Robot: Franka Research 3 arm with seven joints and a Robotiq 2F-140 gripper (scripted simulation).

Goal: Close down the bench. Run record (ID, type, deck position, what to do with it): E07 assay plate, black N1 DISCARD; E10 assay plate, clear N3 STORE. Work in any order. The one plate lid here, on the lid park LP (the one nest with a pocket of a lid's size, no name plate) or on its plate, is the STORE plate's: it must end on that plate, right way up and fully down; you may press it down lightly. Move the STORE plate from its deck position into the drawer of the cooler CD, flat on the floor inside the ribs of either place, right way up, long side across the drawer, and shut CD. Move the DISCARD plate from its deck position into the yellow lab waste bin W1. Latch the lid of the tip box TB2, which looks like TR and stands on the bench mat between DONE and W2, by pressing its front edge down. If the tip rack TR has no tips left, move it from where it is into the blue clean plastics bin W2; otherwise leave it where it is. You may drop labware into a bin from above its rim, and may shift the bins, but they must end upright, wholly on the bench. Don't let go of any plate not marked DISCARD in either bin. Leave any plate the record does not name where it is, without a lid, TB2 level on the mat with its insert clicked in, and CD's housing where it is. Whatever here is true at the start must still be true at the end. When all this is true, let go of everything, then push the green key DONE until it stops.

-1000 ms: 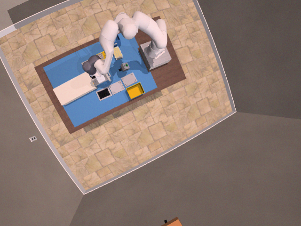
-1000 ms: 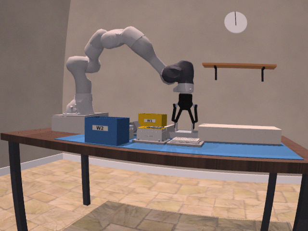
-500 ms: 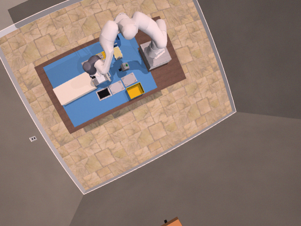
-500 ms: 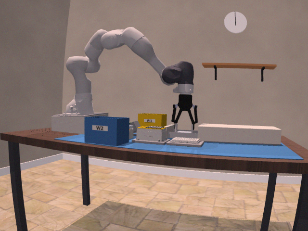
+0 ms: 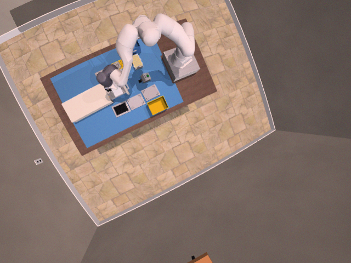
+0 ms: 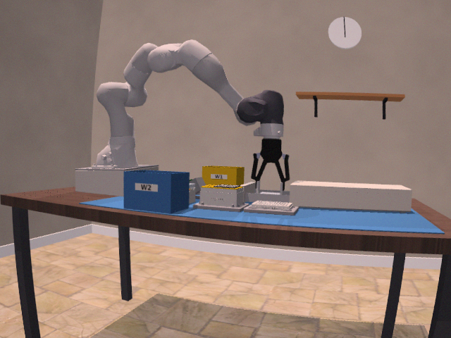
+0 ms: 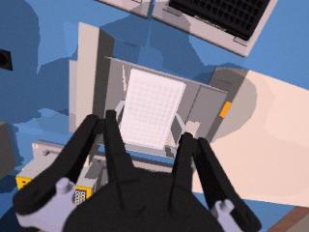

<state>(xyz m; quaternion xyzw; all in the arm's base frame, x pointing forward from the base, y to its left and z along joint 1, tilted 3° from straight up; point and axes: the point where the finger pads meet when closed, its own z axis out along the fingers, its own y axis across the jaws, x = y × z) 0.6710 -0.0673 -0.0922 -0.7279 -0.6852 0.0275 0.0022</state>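
Now: hand 10 mm above the white plate lid. From my hand the other things lie so: clear plate: 190 mm to the right, 30 mm ahead, 20 mm below; then drawer: 40 mm ahead, 20 mm below; then cooler CD: 170 mm ahead, 10 mm to the right, 10 mm below.
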